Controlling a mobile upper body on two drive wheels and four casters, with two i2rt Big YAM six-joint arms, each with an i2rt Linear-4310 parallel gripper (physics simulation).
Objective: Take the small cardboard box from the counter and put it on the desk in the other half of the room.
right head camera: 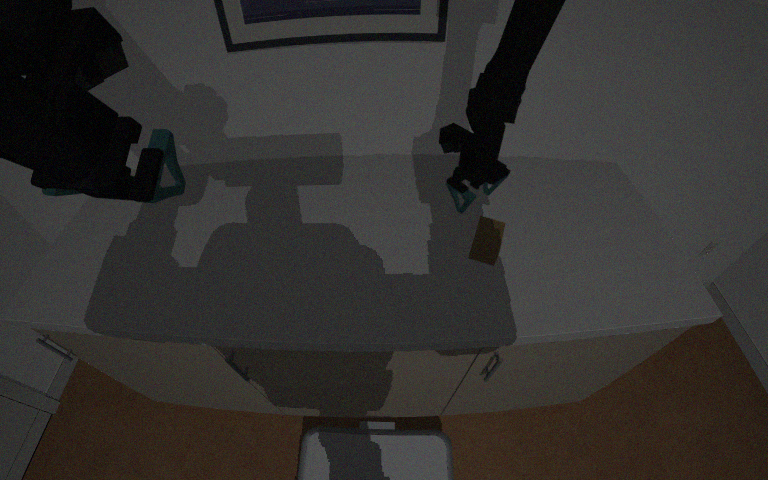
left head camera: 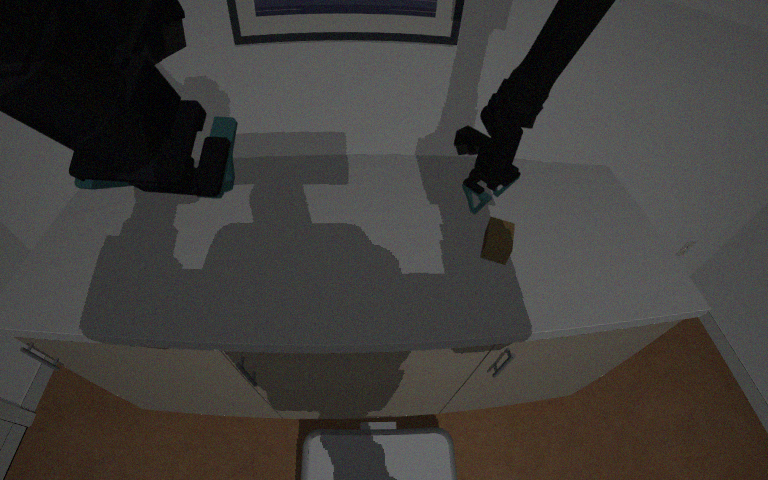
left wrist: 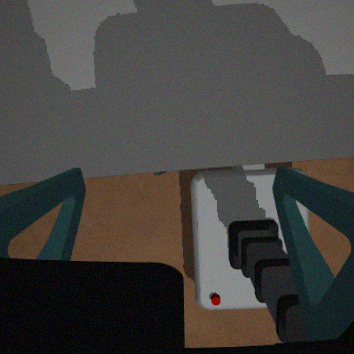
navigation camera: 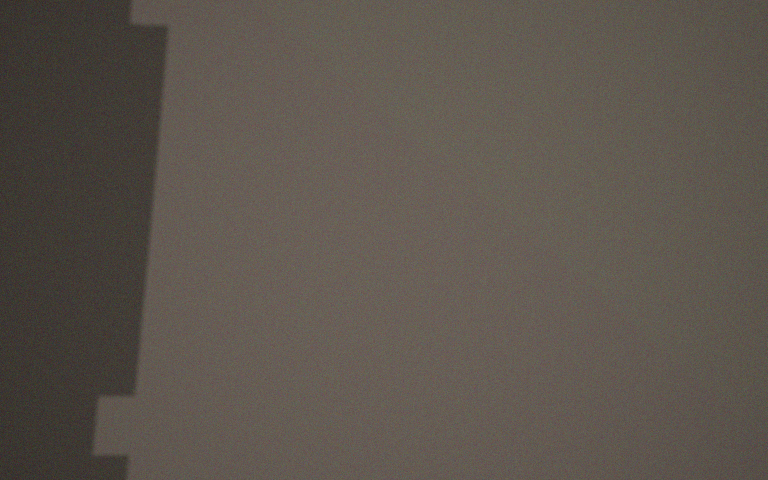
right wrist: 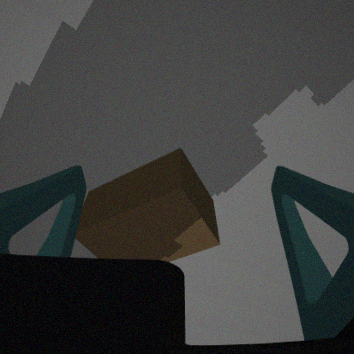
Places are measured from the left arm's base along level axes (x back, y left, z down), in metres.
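Where they show: left gripper, between the fingertips: (right head camera: 148,185) (left head camera: 188,180) (left wrist: 178,177); right gripper, between the fingertips: (right head camera: 473,202) (left head camera: 484,203) (right wrist: 178,176).
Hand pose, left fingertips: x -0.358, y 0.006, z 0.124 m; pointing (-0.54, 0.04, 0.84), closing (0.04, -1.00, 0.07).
Note:
After its pixels a point has its place.
A small brown cardboard box (left head camera: 498,240) {x -0.573, y -0.467, z 0.450 m} (right head camera: 487,240) {x -0.573, y -0.470, z 0.450 m} (right wrist: 145,215) {x -0.615, y -0.465, z 0.450 m} stands on the grey counter (left head camera: 594,254) {x -0.574, y -0.759, z 0.500 m} (right head camera: 589,254) {x -0.577, y -0.748, z 0.500 m} (right wrist: 240,300) {x -0.529, y -0.675, z 0.500 m}, partly in shadow. My right gripper (left head camera: 491,202) {x -0.666, y -0.450, z 0.427 m} (right head camera: 474,198) {x -0.666, y -0.450, z 0.427 m} (right wrist: 178,176) {x -0.666, y -0.450, z 0.427 m} is open and empty. It is close to the box, just above it in the head camera pictures; in the right wrist view the box sits nearer the left finger, its lower part hidden by the gripper body. My left gripper (left wrist: 178,177) {x -0.358, y 0.006, z 0.124 m} is open and empty, far to the left of the box. The desk does not show.
A framed picture (left head camera: 345,38) {x -0.947, y -0.117, z 0.150 m} (right head camera: 334,42) {x -0.948, y -0.123, z 0.154 m} hangs on the wall behind the counter. Cabinet doors with handles (left head camera: 501,362) {x -0.393, y -0.524, z 0.716 m} (right head camera: 491,366) are below the counter's front edge. My white base (left head camera: 419,458) {x -0.214, y -0.359, z 1.150 m} (left wrist: 215,255) {x 0.050, y -0.062, z 1.150 m} stands on the brown floor before them. A pale surface with a shadow fills the navigation view.

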